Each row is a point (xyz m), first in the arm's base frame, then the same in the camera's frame.
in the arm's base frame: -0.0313 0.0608 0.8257
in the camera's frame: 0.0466 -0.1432 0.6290
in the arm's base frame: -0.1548 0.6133 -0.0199
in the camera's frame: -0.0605 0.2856 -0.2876
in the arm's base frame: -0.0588 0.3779 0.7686
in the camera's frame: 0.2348 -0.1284 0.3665
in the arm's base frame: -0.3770 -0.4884 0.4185
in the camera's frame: -0.4371 0.4074 0.8520
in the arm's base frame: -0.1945 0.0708 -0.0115
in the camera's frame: -0.4033 0.3773 0.1248
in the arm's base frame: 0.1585 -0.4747 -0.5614
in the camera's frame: -1.2538 0.3729 0.0912
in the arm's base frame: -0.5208 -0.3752 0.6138
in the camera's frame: -0.1816 0.4343 0.9273
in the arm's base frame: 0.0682 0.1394 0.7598
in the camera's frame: 0.0183 -0.2104 0.5061
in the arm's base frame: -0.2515 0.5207 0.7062
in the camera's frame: 0.3690 0.0546 0.2668
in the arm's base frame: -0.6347 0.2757 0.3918
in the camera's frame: 0.1623 0.5629 0.3348
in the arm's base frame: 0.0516 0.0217 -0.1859
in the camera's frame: -0.6437 0.2433 -0.0079
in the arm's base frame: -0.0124 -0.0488 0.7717
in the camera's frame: -0.0682 -0.1235 0.6705
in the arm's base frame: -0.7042 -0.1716 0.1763
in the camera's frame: -0.2443 0.7712 0.5412
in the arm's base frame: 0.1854 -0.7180 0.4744
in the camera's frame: -0.7819 -0.0904 0.9251
